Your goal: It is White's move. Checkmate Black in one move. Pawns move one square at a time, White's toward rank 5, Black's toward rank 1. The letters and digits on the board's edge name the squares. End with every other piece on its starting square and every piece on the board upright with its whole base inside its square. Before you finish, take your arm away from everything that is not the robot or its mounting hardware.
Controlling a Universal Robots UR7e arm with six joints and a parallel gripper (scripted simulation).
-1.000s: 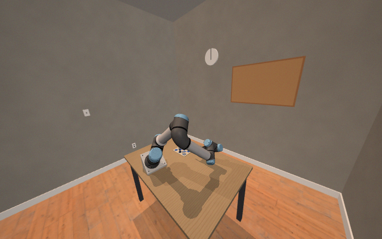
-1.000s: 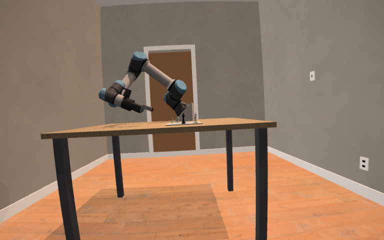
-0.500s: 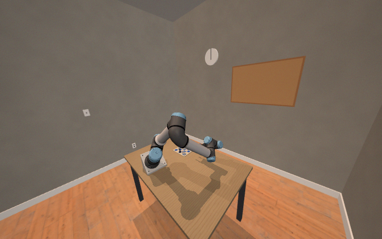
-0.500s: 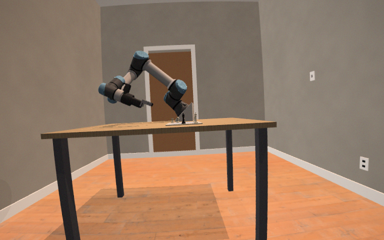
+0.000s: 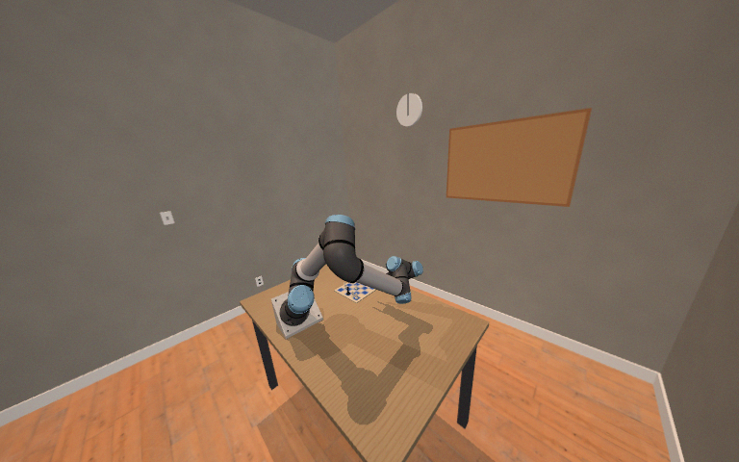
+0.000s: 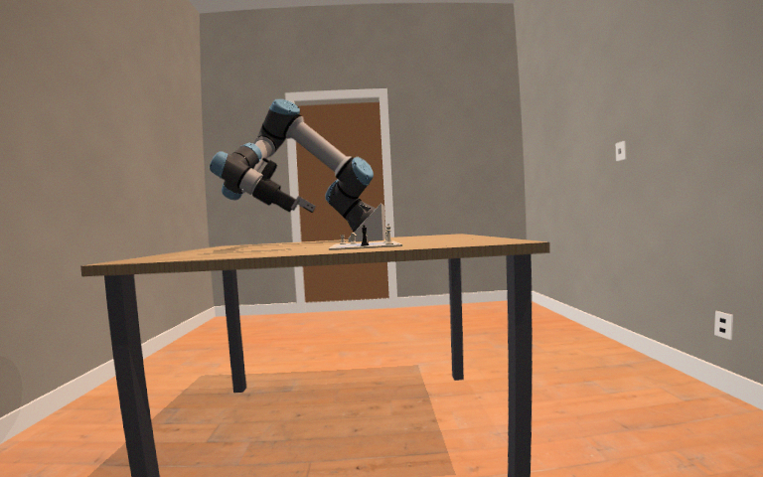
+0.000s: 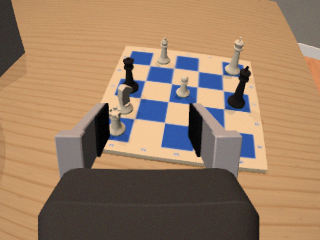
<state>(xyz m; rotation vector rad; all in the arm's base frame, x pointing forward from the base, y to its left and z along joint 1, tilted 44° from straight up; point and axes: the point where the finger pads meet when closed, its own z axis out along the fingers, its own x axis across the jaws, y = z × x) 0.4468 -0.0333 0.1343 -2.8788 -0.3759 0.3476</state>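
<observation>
Right now my hand is 7 cm past the white chess piece, 9 cm to the right of it and 12 cm above it. The rest, counted from my hand: chessboard 1 cm behind, 18 cm to the left, 14 cm below; white pawn 2 cm behind, 18 cm to the left, 12 cm below; black chess piece 6 cm ahead, 19 cm to the left, 10 cm below.
</observation>
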